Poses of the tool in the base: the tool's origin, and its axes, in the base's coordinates. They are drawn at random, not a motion.
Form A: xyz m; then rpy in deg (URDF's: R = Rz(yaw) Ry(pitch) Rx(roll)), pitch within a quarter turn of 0, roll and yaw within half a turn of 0.
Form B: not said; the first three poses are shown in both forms.
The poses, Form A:
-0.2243 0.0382 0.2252 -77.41 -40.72 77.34
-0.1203 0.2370 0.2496 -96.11 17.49 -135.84
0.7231 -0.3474 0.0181 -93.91 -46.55 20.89
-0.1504 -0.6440 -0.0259 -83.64 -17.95 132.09
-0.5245 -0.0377 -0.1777 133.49 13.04 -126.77
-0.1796 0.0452 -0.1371 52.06 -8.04 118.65
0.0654 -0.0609 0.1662 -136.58 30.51 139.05
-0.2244 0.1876 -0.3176 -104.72 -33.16 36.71
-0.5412 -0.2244 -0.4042 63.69 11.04 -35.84
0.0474 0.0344 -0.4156 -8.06 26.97 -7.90
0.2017 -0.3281 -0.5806 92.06 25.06 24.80
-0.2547 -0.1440 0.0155 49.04 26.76 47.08
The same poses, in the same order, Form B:
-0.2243 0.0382 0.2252 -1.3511 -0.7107 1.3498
-0.1203 0.2370 0.2496 -1.6774 0.3053 -2.3709
0.7231 -0.3474 0.0181 -1.6390 -0.8125 0.3646
-0.1504 -0.6440 -0.0259 -1.4598 -0.3133 2.3054
-0.5245 -0.0377 -0.1777 2.3298 0.2276 -2.2126
-0.1796 0.0452 -0.1371 0.9086 -0.1403 2.0708
0.0654 -0.0609 0.1662 -2.3838 0.5325 2.4269
-0.2244 0.1876 -0.3176 -1.8277 -0.5788 0.6407
-0.5412 -0.2244 -0.4042 1.1116 0.1927 -0.6255
0.0474 0.0344 -0.4156 -0.1407 0.4707 -0.1379
0.2017 -0.3281 -0.5806 1.6068 0.4374 0.4328
-0.2547 -0.1440 0.0155 0.8559 0.4671 0.8217

